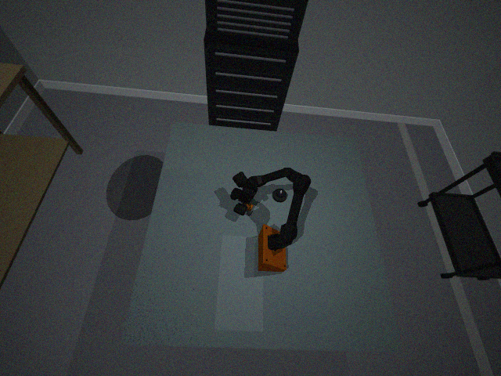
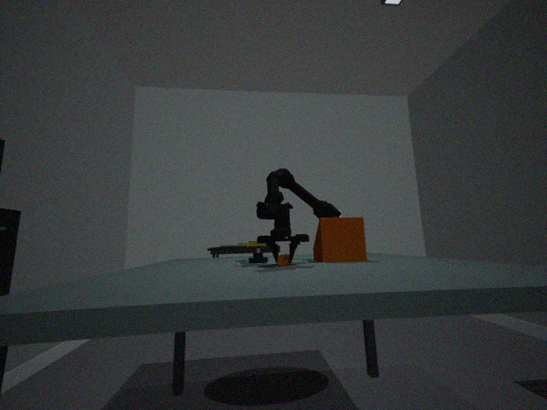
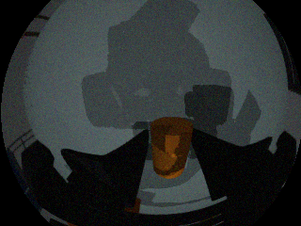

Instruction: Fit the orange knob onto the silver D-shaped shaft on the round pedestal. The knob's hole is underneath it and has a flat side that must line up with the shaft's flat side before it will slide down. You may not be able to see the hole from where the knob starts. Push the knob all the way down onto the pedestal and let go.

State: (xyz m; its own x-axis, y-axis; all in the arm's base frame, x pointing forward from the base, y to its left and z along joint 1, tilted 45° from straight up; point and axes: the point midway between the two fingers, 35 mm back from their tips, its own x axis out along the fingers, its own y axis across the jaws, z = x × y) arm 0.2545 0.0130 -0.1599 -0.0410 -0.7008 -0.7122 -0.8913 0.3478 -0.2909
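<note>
Right now my gripper tip is 10 mm below the orange knob. From my gripper tip the other things lie so: dark round pedestal 80 mm ahead, 210 mm to the right, 20 mm above.
</note>
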